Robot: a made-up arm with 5 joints. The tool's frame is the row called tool.
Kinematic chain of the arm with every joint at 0, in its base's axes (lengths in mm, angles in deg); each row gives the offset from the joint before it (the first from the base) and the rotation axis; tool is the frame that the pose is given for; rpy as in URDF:
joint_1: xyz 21 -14 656 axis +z
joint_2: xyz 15 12 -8 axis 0 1 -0.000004
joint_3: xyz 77 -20 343 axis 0 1 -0.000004
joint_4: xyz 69 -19 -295 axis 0 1 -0.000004
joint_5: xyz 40 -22 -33 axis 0 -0.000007 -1
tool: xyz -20 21 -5 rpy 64.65 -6.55 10.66
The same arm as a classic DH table. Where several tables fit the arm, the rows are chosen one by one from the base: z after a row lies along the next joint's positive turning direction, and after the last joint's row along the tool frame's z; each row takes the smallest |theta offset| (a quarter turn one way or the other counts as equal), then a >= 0, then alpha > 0; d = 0 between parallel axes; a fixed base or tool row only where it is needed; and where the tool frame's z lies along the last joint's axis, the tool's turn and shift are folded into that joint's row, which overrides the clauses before.
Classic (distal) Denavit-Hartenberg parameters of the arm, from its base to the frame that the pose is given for. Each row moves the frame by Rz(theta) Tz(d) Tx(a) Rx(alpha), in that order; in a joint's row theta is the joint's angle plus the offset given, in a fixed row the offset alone. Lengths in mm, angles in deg.
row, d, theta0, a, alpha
base (fixed), 0.0, -33.69, 25.2, 0.00
joint_1, 648.0, 33.69, 15.0, -90.00
joint_2, 0.0, -77.35, 351.5, 0.00
joint_3, 0.0, -25.82, -303.0, 0.00
joint_4, -49.0, -76.84, -40.0, 90.00
joint_5, 27.0, -7.57, 17.1, 115.17
tool (fixed), -25.9, -172.76, 0.0, 0.00

